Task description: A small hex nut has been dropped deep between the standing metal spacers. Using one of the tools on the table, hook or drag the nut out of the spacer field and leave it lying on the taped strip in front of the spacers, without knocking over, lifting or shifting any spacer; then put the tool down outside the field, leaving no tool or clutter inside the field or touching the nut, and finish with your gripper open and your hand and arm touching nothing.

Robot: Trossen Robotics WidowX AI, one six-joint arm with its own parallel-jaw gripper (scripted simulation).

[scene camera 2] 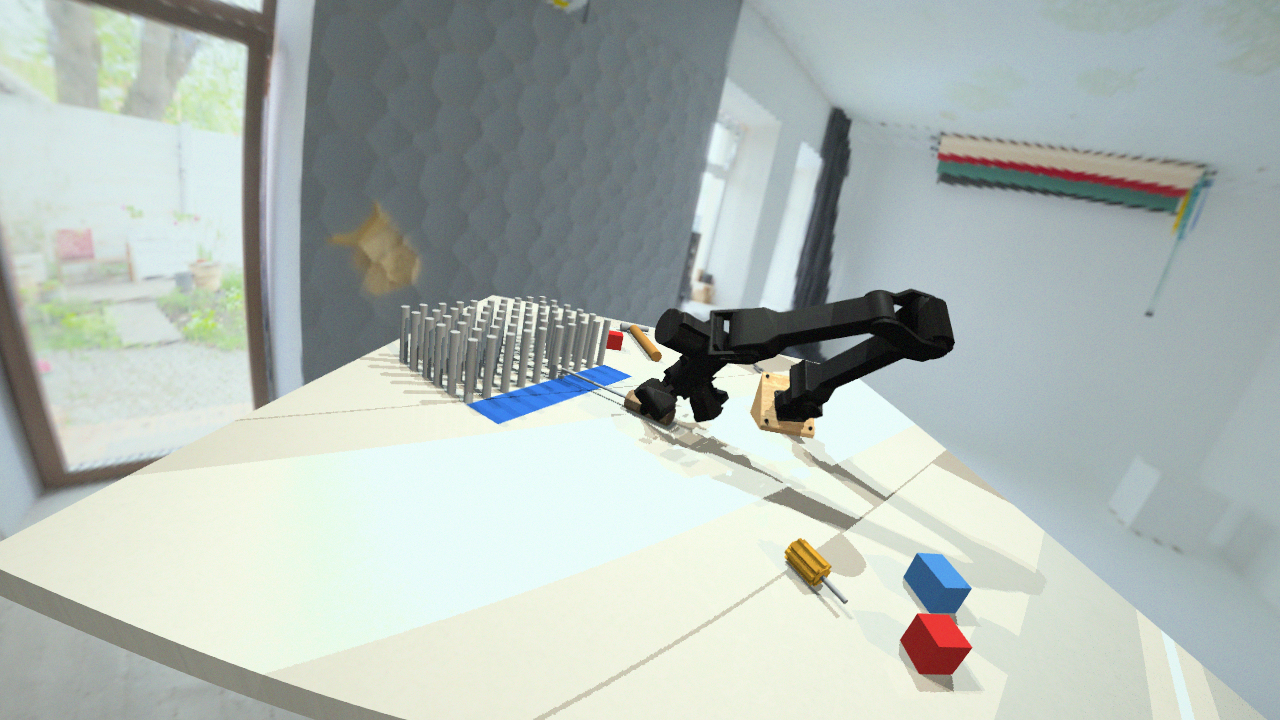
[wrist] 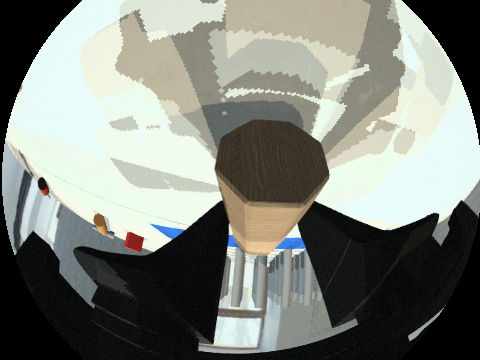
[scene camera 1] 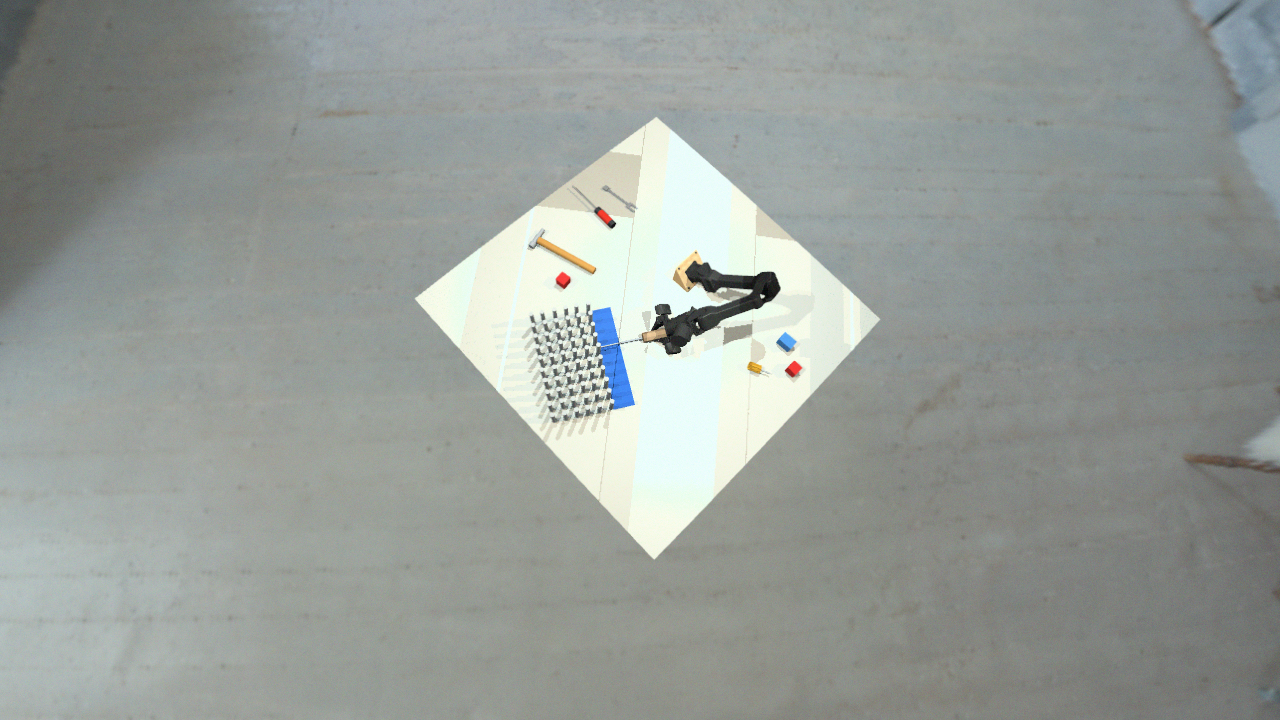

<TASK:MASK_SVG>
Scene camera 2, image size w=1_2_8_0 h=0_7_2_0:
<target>gripper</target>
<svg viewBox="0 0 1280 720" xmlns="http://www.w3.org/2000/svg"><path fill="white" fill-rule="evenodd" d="M726 391L713 387L713 381L717 378L716 376L713 377L714 375L704 372L695 363L693 358L683 354L674 365L664 371L665 377L662 382L659 379L650 378L634 390L634 395L641 402L640 413L643 416L650 414L656 421L660 421L676 408L677 396L682 396L684 401L690 397L689 401L695 422L715 419L722 413L724 407L721 406L729 400Z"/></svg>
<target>yellow-handled screwdriver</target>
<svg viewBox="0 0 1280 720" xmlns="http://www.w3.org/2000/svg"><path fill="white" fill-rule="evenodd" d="M791 542L787 550L784 551L787 562L797 570L810 586L813 585L815 587L823 582L843 604L846 604L848 599L827 579L832 567L828 561L805 539L798 538L797 541Z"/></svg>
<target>red cube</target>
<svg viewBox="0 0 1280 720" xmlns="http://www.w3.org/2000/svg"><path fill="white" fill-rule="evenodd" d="M917 613L911 625L909 625L900 639L901 644L908 653L907 655L911 658L910 660L912 660L919 674L953 675L954 671L971 651L972 646L949 615Z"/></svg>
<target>blue cube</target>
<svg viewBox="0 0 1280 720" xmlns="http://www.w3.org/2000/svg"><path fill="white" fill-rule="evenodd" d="M917 553L909 565L906 574L903 576L929 613L955 614L970 593L972 587L942 554Z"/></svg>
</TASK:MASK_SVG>
